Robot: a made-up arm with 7 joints.
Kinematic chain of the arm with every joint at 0, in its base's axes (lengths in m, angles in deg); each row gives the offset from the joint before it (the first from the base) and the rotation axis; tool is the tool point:
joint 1: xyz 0 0.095 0 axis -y
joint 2: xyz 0 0.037 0 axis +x
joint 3: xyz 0 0 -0.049 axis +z
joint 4: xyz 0 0 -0.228 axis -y
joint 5: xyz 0 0 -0.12 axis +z
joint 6: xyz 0 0 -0.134 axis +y
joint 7: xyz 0 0 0 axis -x
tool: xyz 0 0 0
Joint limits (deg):
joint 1: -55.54..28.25
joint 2: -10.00..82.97
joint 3: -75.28..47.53
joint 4: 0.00..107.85
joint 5: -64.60..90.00
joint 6: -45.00..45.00
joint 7: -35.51..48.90
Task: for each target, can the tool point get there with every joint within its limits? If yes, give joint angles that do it. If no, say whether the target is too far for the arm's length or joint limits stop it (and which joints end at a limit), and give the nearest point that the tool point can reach.
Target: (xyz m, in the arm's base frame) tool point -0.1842 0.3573 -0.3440
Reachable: yes | joints -46.78 57.57 -56.94 63.98 -39.72 19.26 -28.37
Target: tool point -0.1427 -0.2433 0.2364
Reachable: no: joint limits stop it (at a limit: joint 1, joint 2, joint 3, joint 4) | nearest point -0.0935 -0.1329 -0.1386 | short by 0.394 m
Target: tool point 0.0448 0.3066 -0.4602
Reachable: yes | joints -10.01 35.98 -44.14 42.91 24.42 -25.14 10.56
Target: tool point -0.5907 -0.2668 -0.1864
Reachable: no: too far | nearest point -0.3619 -0.0816 -0.2898 | short by 0.312 m
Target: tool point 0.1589 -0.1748 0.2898
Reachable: no: joint limits stop it (at a limit: joint 1, joint 2, joint 4) | nearest point 0.2137 -0.0857 -0.0712 | short by 0.376 m
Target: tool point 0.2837 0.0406 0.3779
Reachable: no: joint limits stop it (at a limit: joint 1, joint 2, joint 4) | nearest point 0.1617 0.3414 0.1676 | short by 0.387 m
